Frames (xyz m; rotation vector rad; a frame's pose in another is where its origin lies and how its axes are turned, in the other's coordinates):
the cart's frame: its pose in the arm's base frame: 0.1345 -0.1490 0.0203 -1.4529 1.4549 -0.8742
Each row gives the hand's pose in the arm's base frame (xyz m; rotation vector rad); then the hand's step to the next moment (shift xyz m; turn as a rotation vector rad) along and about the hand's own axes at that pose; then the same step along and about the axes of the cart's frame.
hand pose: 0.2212 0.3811 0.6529 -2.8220 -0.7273 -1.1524
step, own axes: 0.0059 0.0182 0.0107 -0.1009 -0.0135 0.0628
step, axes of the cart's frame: 0.0131 -0.0069 0.0161 0.0284 0.1151 0.0156
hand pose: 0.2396 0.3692 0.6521 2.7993 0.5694 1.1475
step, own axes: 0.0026 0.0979 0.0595 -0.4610 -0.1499 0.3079
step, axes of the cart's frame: 0.0918 -0.0131 0.0673 0.0493 0.5666 0.0795
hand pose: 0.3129 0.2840 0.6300 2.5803 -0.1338 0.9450
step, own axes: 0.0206 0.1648 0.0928 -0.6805 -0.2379 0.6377
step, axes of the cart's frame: 0.1877 -0.0281 0.0134 0.1496 0.9128 0.2660
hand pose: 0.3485 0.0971 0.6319 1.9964 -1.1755 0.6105
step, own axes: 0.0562 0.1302 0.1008 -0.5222 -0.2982 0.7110
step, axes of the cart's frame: 0.1412 0.0011 -0.1017 0.2761 0.8143 0.3575
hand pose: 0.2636 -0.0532 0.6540 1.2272 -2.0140 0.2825
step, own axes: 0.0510 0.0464 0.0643 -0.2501 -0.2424 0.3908
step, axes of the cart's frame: 0.0386 0.0289 -0.0810 0.2192 0.4117 0.2376
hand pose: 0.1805 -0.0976 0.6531 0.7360 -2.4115 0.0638
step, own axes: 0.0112 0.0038 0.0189 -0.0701 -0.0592 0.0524
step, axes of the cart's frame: 0.0058 0.0148 -0.0156 0.0390 0.0629 0.0754
